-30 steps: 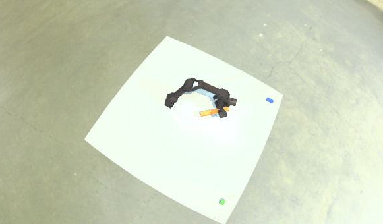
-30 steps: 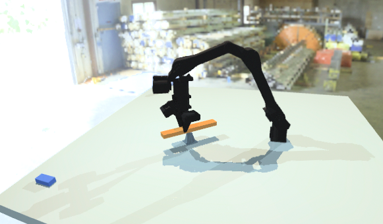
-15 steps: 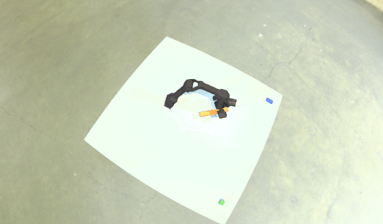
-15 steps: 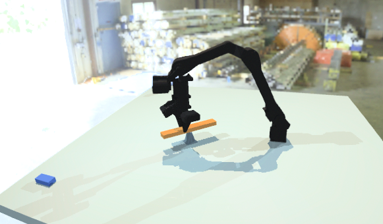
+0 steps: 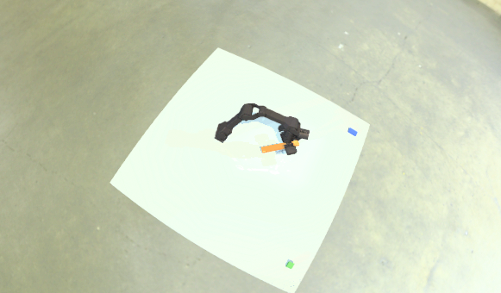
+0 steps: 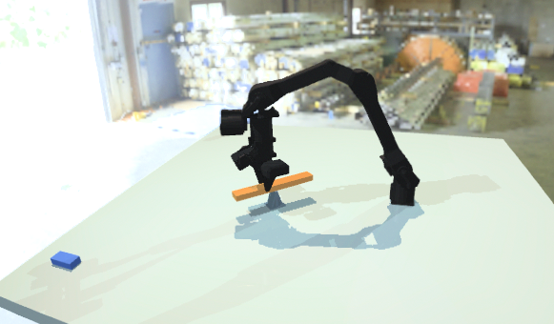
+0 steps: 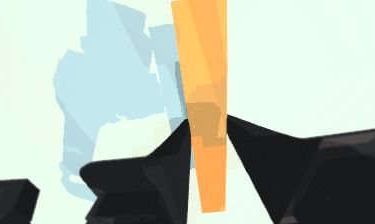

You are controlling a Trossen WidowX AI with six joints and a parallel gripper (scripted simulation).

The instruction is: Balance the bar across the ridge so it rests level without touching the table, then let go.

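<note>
My gripper tip is 2 cm to the left of the orange bar and 2 cm past it. From my gripper tip the other things lie so: blue block: 38 cm to the left, 37 cm ahead, 5 cm below; green block: 62 cm to the right, 37 cm ahead, 4 cm below.
</note>
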